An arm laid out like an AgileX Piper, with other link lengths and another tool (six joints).
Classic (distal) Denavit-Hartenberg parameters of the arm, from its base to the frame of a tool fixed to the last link. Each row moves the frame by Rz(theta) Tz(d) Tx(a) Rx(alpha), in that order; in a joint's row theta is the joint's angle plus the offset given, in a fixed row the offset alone. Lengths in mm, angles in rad.
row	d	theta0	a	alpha
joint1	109.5	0	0	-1.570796
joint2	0	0.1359	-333.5	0
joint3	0	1.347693	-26.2	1.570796
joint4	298.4	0	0	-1.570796
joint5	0	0	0	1.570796
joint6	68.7	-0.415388	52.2	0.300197
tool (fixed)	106.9	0	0	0
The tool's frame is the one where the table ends.
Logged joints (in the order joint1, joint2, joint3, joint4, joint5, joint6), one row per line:
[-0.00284 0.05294 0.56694 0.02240 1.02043 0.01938]
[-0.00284 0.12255 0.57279 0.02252 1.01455 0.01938]
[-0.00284 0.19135 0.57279 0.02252 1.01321 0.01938]
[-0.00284 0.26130 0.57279 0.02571 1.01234 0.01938]
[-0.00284 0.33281 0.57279 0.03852 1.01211 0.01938]
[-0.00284 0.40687 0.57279 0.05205 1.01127 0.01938]
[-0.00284 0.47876 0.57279 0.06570 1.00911 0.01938]
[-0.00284 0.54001 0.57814 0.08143 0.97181 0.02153]
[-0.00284 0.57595 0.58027 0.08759 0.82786 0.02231]
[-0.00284 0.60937 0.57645 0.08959 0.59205 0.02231]
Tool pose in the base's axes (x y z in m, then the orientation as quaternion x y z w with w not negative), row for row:
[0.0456 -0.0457 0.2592 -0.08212 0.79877 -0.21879 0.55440]
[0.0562 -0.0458 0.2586 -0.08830 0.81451 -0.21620 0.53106]
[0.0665 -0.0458 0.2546 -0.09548 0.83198 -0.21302 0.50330]
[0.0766 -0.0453 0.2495 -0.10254 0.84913 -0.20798 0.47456]
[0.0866 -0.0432 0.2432 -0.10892 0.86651 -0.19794 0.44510]
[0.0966 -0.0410 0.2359 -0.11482 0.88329 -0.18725 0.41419]
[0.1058 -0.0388 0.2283 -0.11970 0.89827 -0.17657 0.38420]
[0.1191 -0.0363 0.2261 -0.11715 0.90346 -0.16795 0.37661]
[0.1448 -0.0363 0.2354 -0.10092 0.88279 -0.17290 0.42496]
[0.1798 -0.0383 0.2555 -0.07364 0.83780 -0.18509 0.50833]
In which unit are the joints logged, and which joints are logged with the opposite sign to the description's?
The joints are logged in radians. Opposite sign: joint3.
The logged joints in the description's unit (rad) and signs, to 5 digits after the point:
[-0.00284 0.05294 -0.56694 0.02240 1.02043 0.01938]
[-0.00284 0.12255 -0.57279 0.02252 1.01455 0.01938]
[-0.00284 0.19135 -0.57279 0.02252 1.01321 0.01938]
[-0.00284 0.26130 -0.57279 0.02571 1.01234 0.01938]
[-0.00284 0.33281 -0.57279 0.03852 1.01211 0.01938]
[-0.00284 0.40687 -0.57279 0.05205 1.01127 0.01938]
[-0.00284 0.47876 -0.57279 0.06570 1.00911 0.01938]
[-0.00284 0.54001 -0.57814 0.08143 0.97181 0.02153]
[-0.00284 0.57595 -0.58027 0.08759 0.82786 0.02231]
[-0.00284 0.60937 -0.57645 0.08959 0.59205 0.02231]

